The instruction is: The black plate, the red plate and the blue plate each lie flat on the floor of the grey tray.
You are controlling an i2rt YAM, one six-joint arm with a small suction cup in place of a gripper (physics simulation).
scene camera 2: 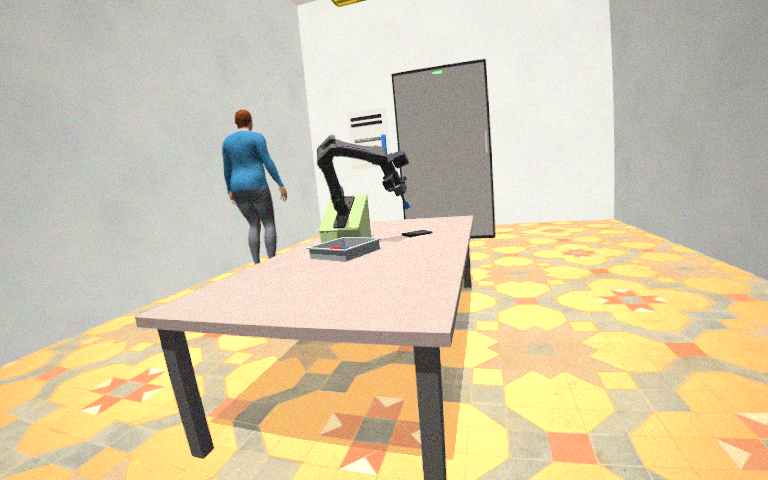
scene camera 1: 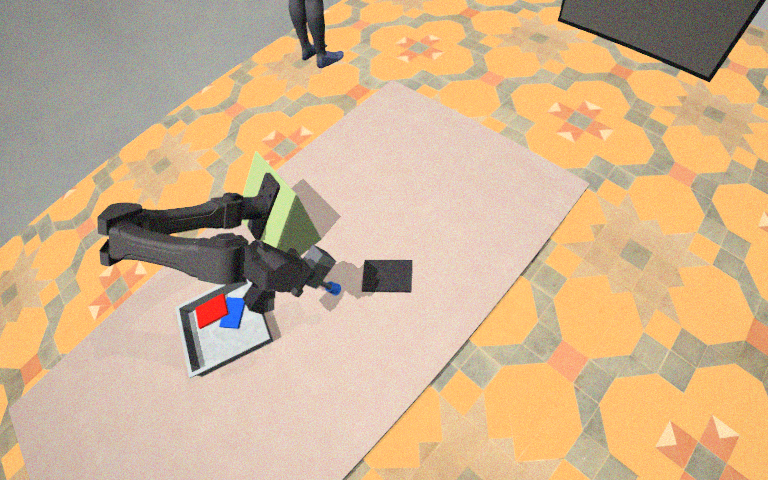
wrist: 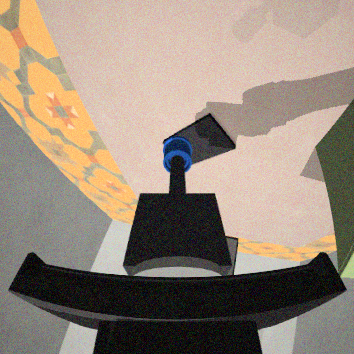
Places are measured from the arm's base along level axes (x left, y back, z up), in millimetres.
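Pixels of known places: hand, its tool point: (scene camera 2: 407, 207) (scene camera 1: 336, 289) (wrist: 176, 148); arm's base, origin of its link: (scene camera 2: 344, 212) (scene camera 1: 264, 207).
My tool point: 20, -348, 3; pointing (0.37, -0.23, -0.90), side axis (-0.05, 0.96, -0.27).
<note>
Ahead of a thing's pixels: the offset from my tool point to its top centre, as dx, dy, dz. Level surfaces: height alone.
The black plate @(+142, +11, -148) (scene camera 1: 393, 276) (scene camera 2: 416, 233) (wrist: 207, 145) lies flat on the table, apart from the grey tray. My suction cup (scene camera 1: 333, 288) (scene camera 2: 406, 204) (wrist: 177, 152), blue, hangs in the air above the table with nothing on it; in scene camera 2 it is well above the black plate. The grey tray @(-312, +193, -109) (scene camera 1: 223, 350) (scene camera 2: 328, 255) stands on the table beside the arm. Inside it are the red plate @(-328, +263, -133) (scene camera 1: 211, 310) (scene camera 2: 337, 247) and the blue plate @(-277, +217, -146) (scene camera 1: 232, 313), close together at one end. Whether their edges overlap or both lie fully flat is hard to tell.
The arm is mounted on a green sloped block (scene camera 1: 289, 212) (scene camera 2: 357, 217) on the pink table @(dz -159) (scene camera 1: 441, 169) (scene camera 2: 339, 294). The arm's forearm and wrist pass near the tray's corner in scene camera 1. A person (scene camera 2: 246, 164) stands beyond the table.
</note>
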